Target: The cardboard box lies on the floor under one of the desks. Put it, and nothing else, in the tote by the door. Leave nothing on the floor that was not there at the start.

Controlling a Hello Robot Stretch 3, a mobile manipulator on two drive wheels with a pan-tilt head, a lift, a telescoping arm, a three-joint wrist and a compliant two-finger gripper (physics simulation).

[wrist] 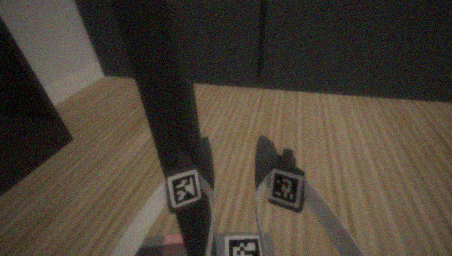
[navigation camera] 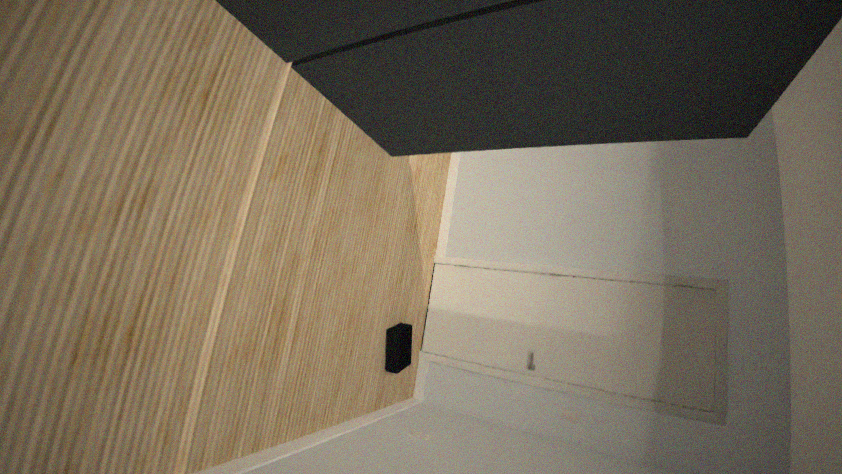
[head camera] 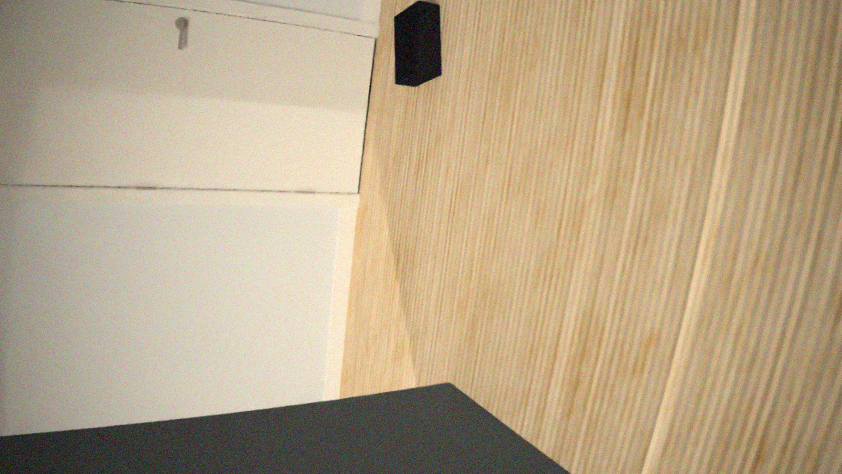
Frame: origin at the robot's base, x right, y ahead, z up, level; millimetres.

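Seen in the pictures: gripper, between the fingertips: (wrist: 233,154).
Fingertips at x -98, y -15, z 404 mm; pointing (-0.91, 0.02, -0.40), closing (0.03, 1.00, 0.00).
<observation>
A point is followed by its place in that frame.
The cardboard box does not show in any view. A small black box-shaped thing (head camera: 417,44) {x 879, y 2124, z 4 mm} (navigation camera: 398,347) {x 884, y 2129, z 0 mm} stands on the wood floor near the door, at the top of the head camera view and low in the navigation camera view. It may be the tote; its inside cannot be made out. My gripper (wrist: 233,154) {x -98, y -15, z 404 mm} is open in the wrist view, with nothing between its fingers and wood floor beyond them.
A cream door (head camera: 206,135) {x 520, y 2636, z 774 mm} (navigation camera: 530,317) {x 624, y 2608, z 875 mm} with a handle is in the pale wall. Large dark grey furniture (head camera: 235,435) {x -546, y 1811, z 875 mm} (navigation camera: 530,88) {x -644, y 1454, z 998 mm} (wrist: 350,45) borders the floor (head camera: 530,235) {x 45, y 1470, z 0 mm} (navigation camera: 329,235) {x 26, y 1361, z 0 mm} (wrist: 325,135) {x -610, y 336, z 0 mm}. Another dark block (wrist: 25,110) {x -658, y -726, z 129 mm} stands at the wrist view's left.
</observation>
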